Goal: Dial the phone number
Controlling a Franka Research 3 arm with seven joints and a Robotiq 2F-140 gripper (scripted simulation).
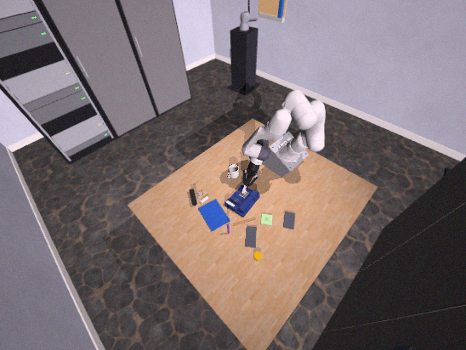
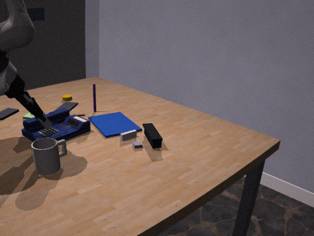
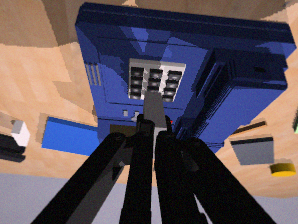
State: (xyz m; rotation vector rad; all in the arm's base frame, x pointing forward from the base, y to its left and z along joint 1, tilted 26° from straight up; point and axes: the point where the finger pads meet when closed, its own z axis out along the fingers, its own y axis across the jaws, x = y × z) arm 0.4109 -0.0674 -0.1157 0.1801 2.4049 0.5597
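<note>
Right now the handset is 5 cm ahead of my hand, 7 cm to the left of it and 3 cm below it. From my hand the other things lie so: blue folder: 28 cm ahead, 8 cm to the right, 7 cm below; then grey mug: 11 cm behind, 19 cm to the right, 4 cm below; then wooden pencil: 19 cm ahead, 14 cm to the left, 7 cm below.
</note>
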